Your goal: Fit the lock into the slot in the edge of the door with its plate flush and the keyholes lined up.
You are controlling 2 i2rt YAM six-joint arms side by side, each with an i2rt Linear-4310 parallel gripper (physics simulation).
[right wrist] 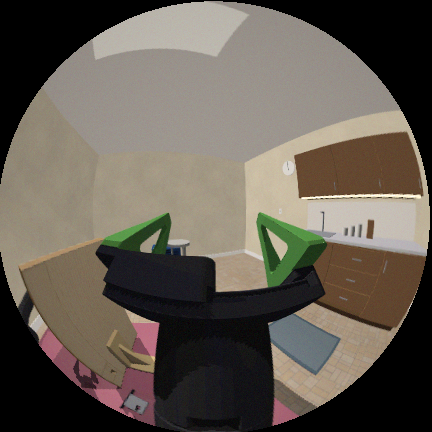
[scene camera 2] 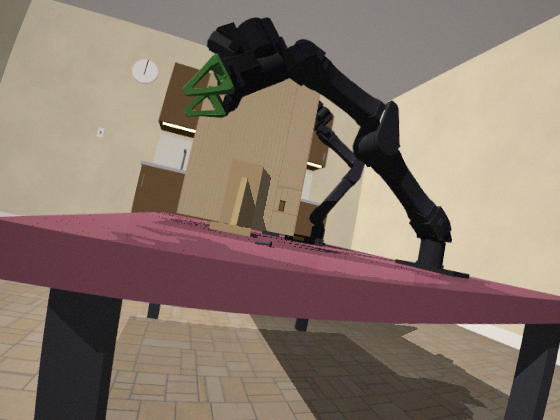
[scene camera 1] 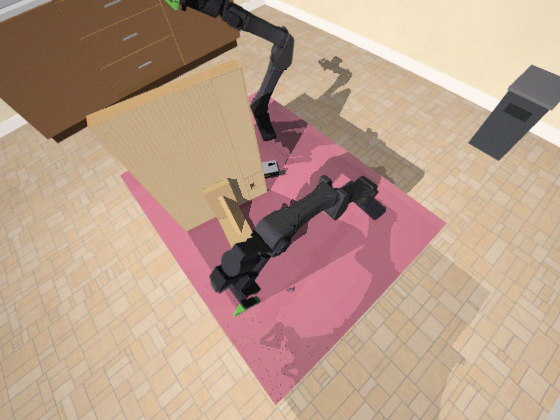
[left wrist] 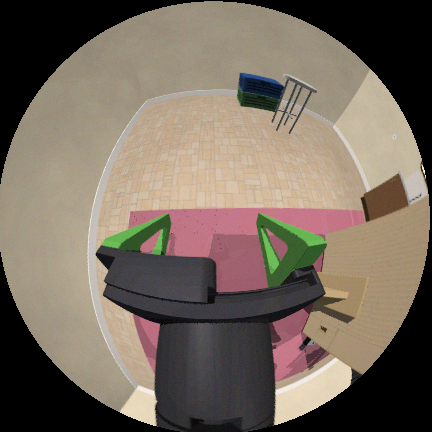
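Note:
The pale wooden door stands upright on the pink table. Its keyhole is low, near the side edge. The slot in that edge cannot be made out. The lock, a grey case with dark parts, lies on the table beside the door's keyhole end, apart from both grippers. My left gripper is open and empty, high above the table. My right gripper is open and empty, raised beyond the door; it is partly cut off in scene camera 1.
A wooden bracket stands against the door's face. A small dark part lies on the pink table. Brown cabinets stand beyond the table.

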